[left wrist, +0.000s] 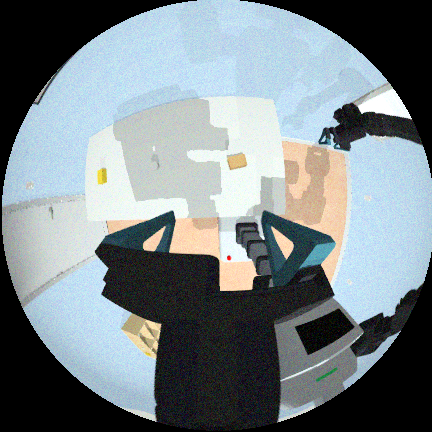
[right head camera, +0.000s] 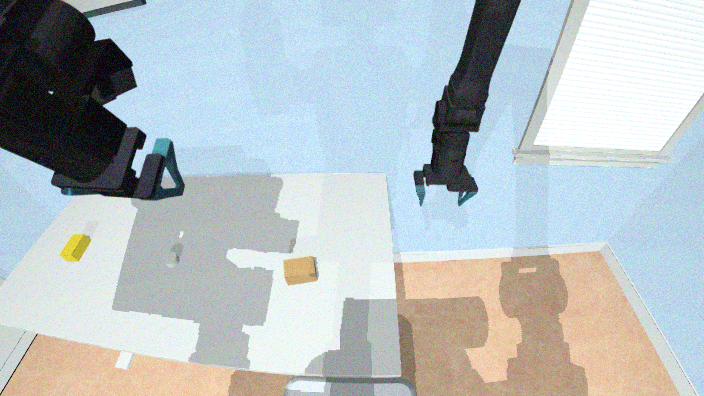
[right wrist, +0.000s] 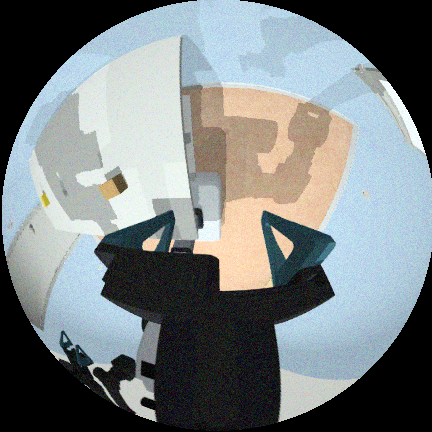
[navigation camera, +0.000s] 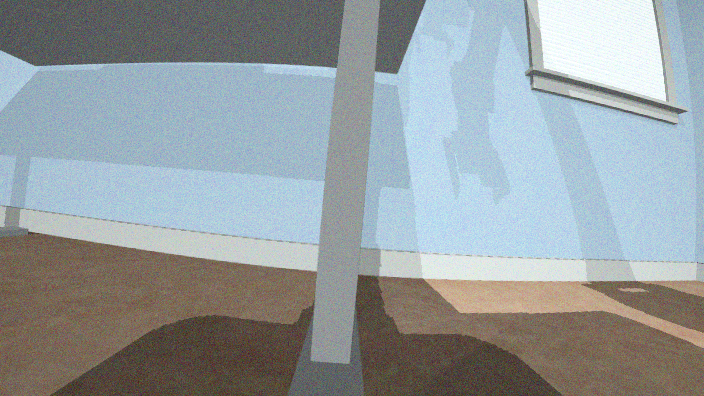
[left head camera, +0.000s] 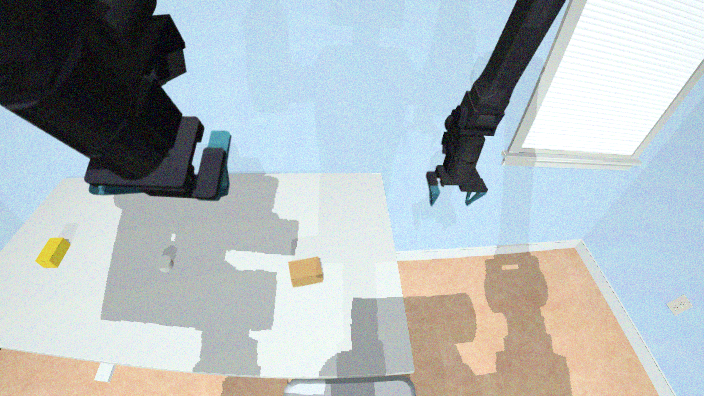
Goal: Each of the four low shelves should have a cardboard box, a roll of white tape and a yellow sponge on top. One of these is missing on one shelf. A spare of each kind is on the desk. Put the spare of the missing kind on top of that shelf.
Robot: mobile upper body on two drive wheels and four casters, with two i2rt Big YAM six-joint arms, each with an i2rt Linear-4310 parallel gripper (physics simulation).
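Frame: origin at the left arm's base, x right, y ahead, z up, level; millimetres.
Where they show: left gripper, fingertip midpoint: (left wrist: 217, 214) (right head camera: 152, 189) (left head camera: 189, 187); right gripper, fingertip midpoint: (left wrist: 326, 144) (right head camera: 439, 204) (right wrist: 217, 214) (left head camera: 448, 204).
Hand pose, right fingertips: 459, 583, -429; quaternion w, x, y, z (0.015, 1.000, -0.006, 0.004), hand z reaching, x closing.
Note:
Things, the pixels of their top centre, and the offset from my right fingertips, as dx, dy, dz. "spot": a spot on its surface instead. Level surfaces: height alone.
- white desk, its level: dz -260
- yellow sponge, middle of its top: (left head camera: 49, 248) (right head camera: 71, 244) (left wrist: 99, 175) (right wrist: 42, 201) -1311, -20, -216
- small white tape roll, middle of its top: (left head camera: 163, 261) (right head camera: 169, 257) -837, -30, -237
- cardboard box, middle of its top: (left head camera: 304, 267) (right head camera: 298, 266) (right wrist: 108, 189) (left wrist: 236, 160) -373, -49, -211
- grey desk leg, surface spot: (navigation camera: 347, 175) spot: -230, +2, -720
On the white desk (left head camera: 350, 220) (right head camera: 350, 220) (left wrist: 250, 120) (right wrist: 145, 100) lie a yellow sponge (left head camera: 53, 252) (right head camera: 75, 247) (left wrist: 102, 176) (right wrist: 45, 200) at the left, a small white tape roll (left head camera: 166, 265) (right head camera: 173, 261) in shadow, and a cardboard box (left head camera: 306, 272) (right head camera: 300, 270) (left wrist: 237, 161) (right wrist: 113, 187) nearer the right edge. My left gripper (left head camera: 162, 194) (right head camera: 120, 195) (left wrist: 217, 214) is open and empty, high over the desk's left part. My right gripper (left head camera: 450, 204) (right head camera: 440, 205) (right wrist: 217, 214) is open and empty, right of the desk. Part of one low shelf (left wrist: 134, 322) shows behind me; its top is mostly hidden.
My base (left head camera: 350, 389) (right head camera: 350, 387) is at the desk's front right edge. A grey desk leg (navigation camera: 347, 175) stands close ahead of the navigation camera. A blue wall with a window (left head camera: 610, 75) (navigation camera: 600, 45) is behind the desk. A door (left wrist: 50, 225) is at the left.

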